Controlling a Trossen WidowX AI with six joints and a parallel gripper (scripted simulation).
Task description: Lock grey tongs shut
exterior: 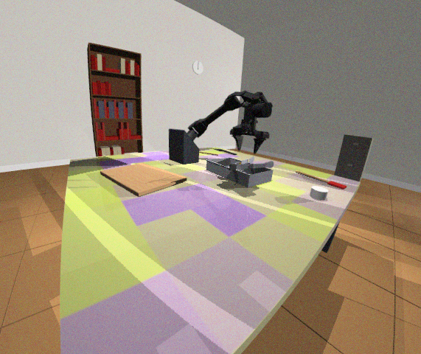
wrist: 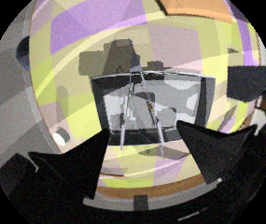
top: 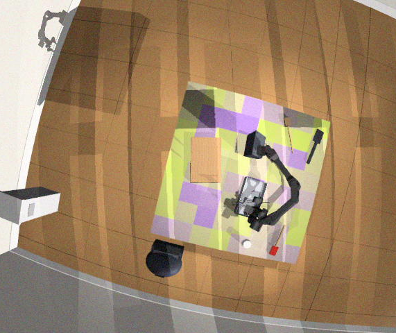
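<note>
Right now my gripper tip is 5 cm past the roasting tin, 2 cm to the right of it and 10 cm above it. From my gripper tip the other things lie so: red spatula: 31 cm ahead, 33 cm to the left, 12 cm below; wooden board: 31 cm behind, 38 cm to the right, 12 cm below; white cup: 33 cm ahead, 6 cm to the left, 11 cm below.
</note>
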